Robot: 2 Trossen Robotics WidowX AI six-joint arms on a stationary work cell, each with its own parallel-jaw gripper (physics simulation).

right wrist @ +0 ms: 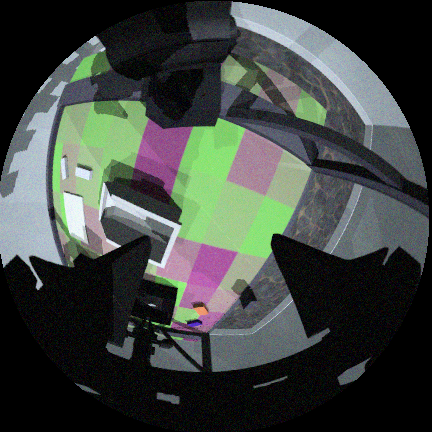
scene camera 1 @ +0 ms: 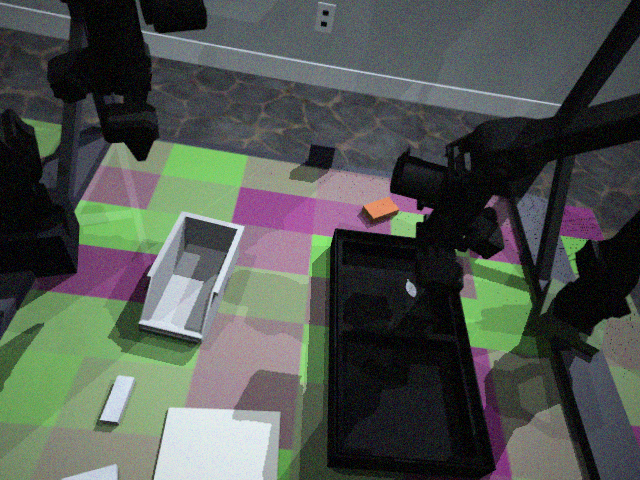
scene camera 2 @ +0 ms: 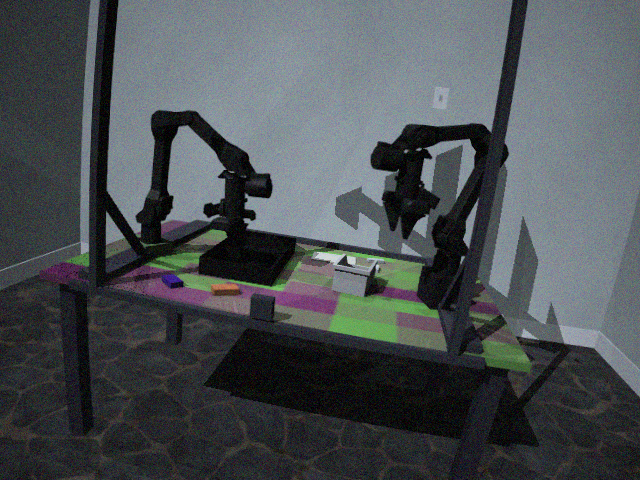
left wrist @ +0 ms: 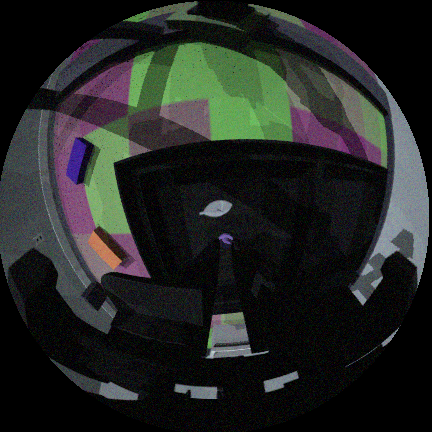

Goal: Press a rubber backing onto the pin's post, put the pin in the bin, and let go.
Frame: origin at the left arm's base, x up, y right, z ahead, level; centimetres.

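Where they show: left gripper, fingertip midpoint: (right wrist: pixel 147 316) (scene camera 1: pixel 417 270) (scene camera 2: pixel 233 248) (left wrist: pixel 224 243); right gripper, fingertip midpoint: (right wrist: pixel 211 241) (scene camera 2: pixel 398 235) (left wrist: pixel 202 390); left arm's base at its link origin: (right wrist: pixel 145 330) (scene camera 1: pixel 574 311) (scene camera 2: pixel 150 240); right arm's base at its link origin: (right wrist: pixel 183 80) (scene camera 1: pixel 23 213) (scene camera 2: pixel 445 272).
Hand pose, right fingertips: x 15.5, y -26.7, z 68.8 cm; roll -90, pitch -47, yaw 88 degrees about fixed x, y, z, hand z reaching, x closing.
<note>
Things, the pixels of their top centre, and the offset from my right fingertips. "pt": a spot on its surface instead.
- small pale leaf shape at its top centre: (left wrist: pixel 215 211) (scene camera 1: pixel 412 285) (right wrist: pixel 151 306) dx -17.9, dy +15.9, dz -43.5 cm
- black divided tray at its top centre: (left wrist: pixel 314 246) (scene camera 1: pixel 402 328) (scene camera 2: pixel 253 246) (right wrist: pixel 120 300) dx -14.2, dy +4.6, dz -45.6 cm
- small purple rubber backing at its top centre: (left wrist: pixel 226 244) dx -12.1, dy +15.4, dz -43.5 cm
- open grey-white box at a spot on its surface: (scene camera 1: pixel 170 332) pt dx -16.3, dy -15.2, dz -17.7 cm
- orange block at its top centre: (left wrist: pixel 102 251) (scene camera 1: pixel 381 207) (scene camera 2: pixel 225 286) (right wrist: pixel 200 310) dx -17.7, dy +29.2, dz -30.7 cm
- blue block at its top centre: (left wrist: pixel 74 160) (scene camera 2: pixel 172 278) dx -17.9, dy +36.7, dz -42.7 cm
- dark block at its top centre: (scene camera 1: pixel 323 143) (scene camera 2: pixel 263 296) (left wrist: pixel 89 303) (right wrist: pixel 249 305) dx -13.6, dy +33.4, dz -13.8 cm
- white panel at its top centre: (scene camera 1: pixel 220 448) (scene camera 2: pixel 334 257) (right wrist: pixel 73 218) dx -18.8, dy -22.8, dz -33.1 cm
- small white block at its top centre: (scene camera 1: pixel 117 397) (right wrist: pixel 81 172) dx -18.1, dy -25.4, dz -18.1 cm
The pin, a small pale leaf shape (scene camera 1: pixel 410 287) (left wrist: pixel 218 208) (right wrist: pixel 152 304), lies in a compartment of the black divided tray (scene camera 1: pixel 333 356) (scene camera 2: pixel 242 270) (left wrist: pixel 250 145). Its post is too small to make out. My left gripper (left wrist: pixel 224 243) is low over the tray close to the pin, shut on a small purple rubber backing (left wrist: pixel 226 238); in scene camera 1 its fingertips are lost against the dark tray. The bin, an open grey-white box (scene camera 1: pixel 170 332) (scene camera 2: pixel 353 281) (right wrist: pixel 150 218), stands on the table. My right gripper (scene camera 2: pixel 400 230) (right wrist: pixel 211 241) is open and empty, high above the table.
An orange block (scene camera 1: pixel 381 208) (scene camera 2: pixel 225 289) (left wrist: pixel 105 248) and a blue block (scene camera 2: pixel 172 281) (left wrist: pixel 79 161) lie beside the tray. A dark block (scene camera 1: pixel 320 156) (scene camera 2: pixel 262 306) stands at the table edge. A white panel (scene camera 1: pixel 211 444) and a small white block (scene camera 1: pixel 117 398) lie near the bin.
</note>
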